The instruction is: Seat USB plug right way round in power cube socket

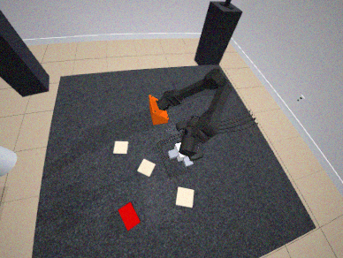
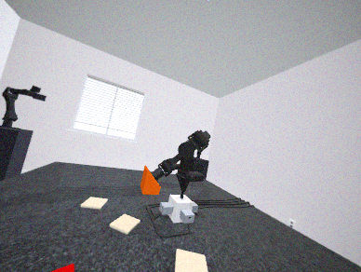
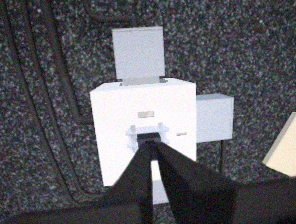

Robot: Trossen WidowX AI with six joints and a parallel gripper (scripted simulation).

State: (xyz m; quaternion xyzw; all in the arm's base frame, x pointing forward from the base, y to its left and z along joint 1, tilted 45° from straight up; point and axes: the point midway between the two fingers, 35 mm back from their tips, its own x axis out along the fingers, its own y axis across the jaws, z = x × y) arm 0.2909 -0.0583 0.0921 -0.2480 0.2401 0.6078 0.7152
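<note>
Right now my gripper tip is 20 mm above the dark USB plug.
</note>
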